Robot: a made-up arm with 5 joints. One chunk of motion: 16 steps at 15 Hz.
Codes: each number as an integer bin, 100 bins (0 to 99) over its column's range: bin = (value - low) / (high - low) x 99, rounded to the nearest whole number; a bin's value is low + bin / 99 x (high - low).
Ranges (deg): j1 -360..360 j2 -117.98..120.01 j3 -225.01..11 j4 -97.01..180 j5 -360..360
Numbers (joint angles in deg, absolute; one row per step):
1: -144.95 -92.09 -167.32 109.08 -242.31
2: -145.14 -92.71 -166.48 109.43 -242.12
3: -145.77 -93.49 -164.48 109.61 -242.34
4: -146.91 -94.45 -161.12 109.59 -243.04
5: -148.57 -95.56 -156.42 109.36 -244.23
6: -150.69 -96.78 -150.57 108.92 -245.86
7: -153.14 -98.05 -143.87 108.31 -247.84
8: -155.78 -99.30 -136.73 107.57 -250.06
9: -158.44 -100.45 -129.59 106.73 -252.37
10: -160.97 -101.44 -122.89 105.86 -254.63
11: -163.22 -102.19 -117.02 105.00 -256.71
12: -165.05 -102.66 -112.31 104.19 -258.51
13: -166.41 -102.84 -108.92 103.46 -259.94
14: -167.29 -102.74 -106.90 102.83 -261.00
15: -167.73 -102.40 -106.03 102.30 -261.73
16: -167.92 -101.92 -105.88 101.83 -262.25
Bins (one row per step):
1: 30 11 24 74 16
2: 30 11 25 74 16
3: 29 10 25 74 16
4: 29 10 27 74 16
5: 29 9 29 74 16
6: 29 9 31 74 16
7: 28 8 34 73 15
8: 28 8 37 73 15
9: 28 7 40 73 15
10: 27 7 43 73 14
11: 27 7 45 72 14
12: 27 6 47 72 14
13: 27 6 49 72 14
14: 26 6 50 71 14
15: 26 6 50 71 14
16: 26 7 50 71 13

